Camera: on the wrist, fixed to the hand. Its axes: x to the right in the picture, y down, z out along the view.
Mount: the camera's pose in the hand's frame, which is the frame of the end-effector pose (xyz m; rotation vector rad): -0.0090 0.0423 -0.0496 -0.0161 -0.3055 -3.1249
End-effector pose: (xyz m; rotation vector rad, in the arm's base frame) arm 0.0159 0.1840 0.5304 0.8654 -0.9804 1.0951
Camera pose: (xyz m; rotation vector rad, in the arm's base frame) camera -0.0165 0.2371 0.5090 1.1785 0.7779 -1.7217
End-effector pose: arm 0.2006 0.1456 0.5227 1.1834 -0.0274 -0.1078
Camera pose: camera 0.1985 0.2080 0.5434 -0.0126 -1.4465 2.6796
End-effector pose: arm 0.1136 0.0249 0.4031 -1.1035 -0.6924 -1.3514
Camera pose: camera 0.1434 -0.0217 0.3674 -0.5456 1.2167 1.2567
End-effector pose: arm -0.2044 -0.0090 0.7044 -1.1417 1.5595 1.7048
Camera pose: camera -0.2252 -0.0633 0.7353 -1.1607 -1.0149 -0.5199
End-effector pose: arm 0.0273 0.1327 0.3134 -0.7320 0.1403 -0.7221
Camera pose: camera 0.0261 0.1326 0.2476 0.2737 1.1224 2.1629
